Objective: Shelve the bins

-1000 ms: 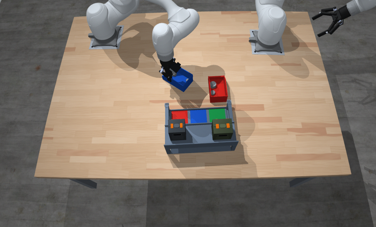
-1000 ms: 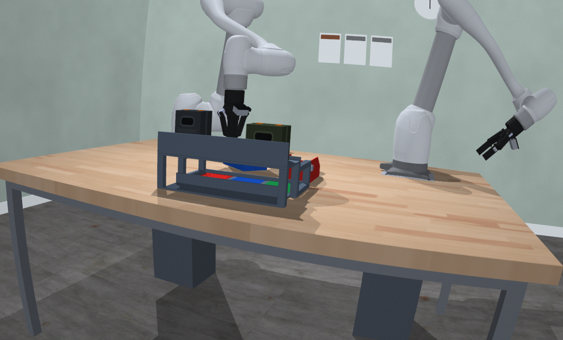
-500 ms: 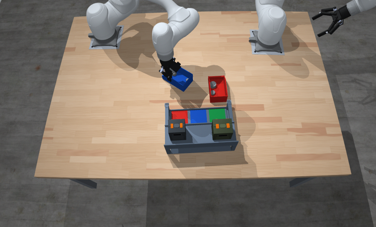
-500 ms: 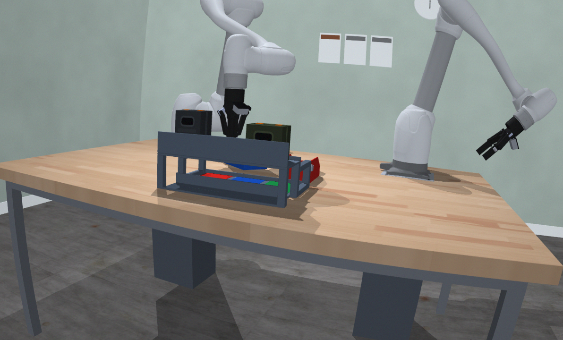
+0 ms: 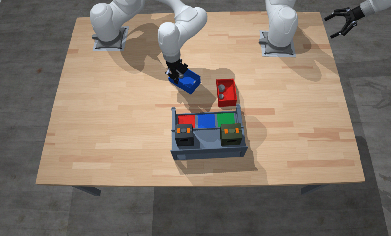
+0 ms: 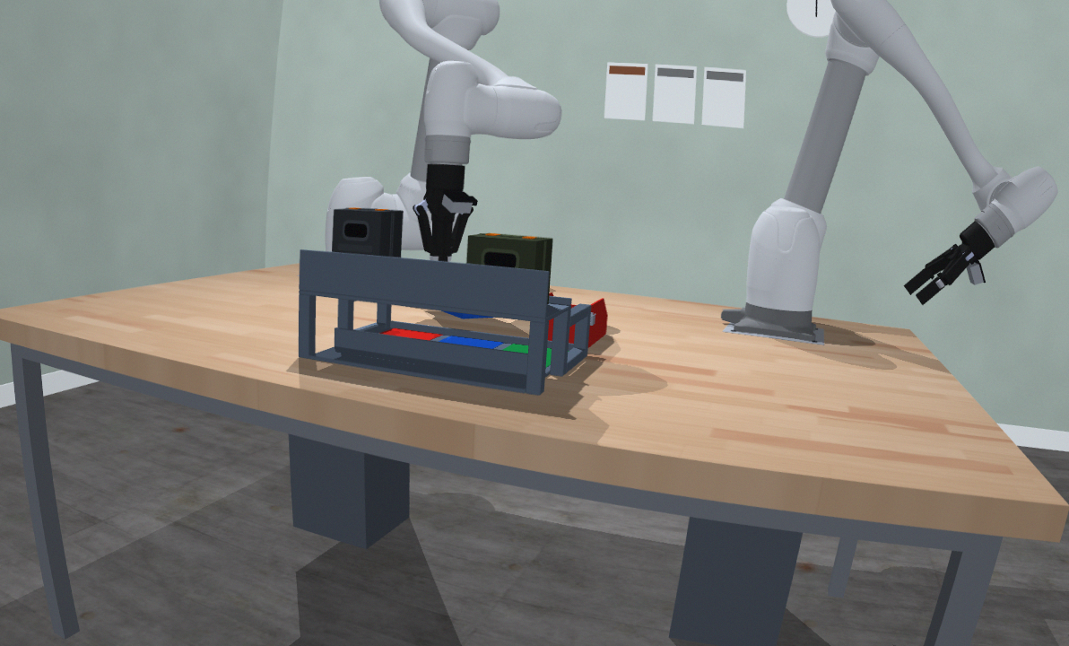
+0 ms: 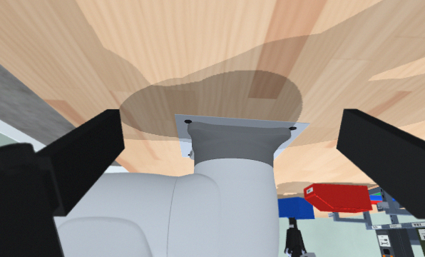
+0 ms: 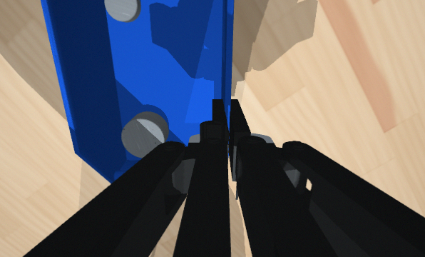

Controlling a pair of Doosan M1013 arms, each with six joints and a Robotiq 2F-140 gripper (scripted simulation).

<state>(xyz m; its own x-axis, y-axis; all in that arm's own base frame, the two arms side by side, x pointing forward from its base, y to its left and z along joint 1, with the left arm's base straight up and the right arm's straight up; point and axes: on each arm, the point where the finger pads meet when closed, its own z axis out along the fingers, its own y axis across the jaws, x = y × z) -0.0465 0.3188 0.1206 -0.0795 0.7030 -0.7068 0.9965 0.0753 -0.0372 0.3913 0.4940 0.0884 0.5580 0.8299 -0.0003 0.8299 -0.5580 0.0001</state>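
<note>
Right now the blue bin is 30 mm behind my right hand, 40 mm to the left of it and 40 mm below it. The rest, counted from my right hand: grey shelf: 300 mm ahead, 200 mm to the left, 20 mm below; then red bin: 30 mm ahead, 300 mm to the left, 50 mm below.
</note>
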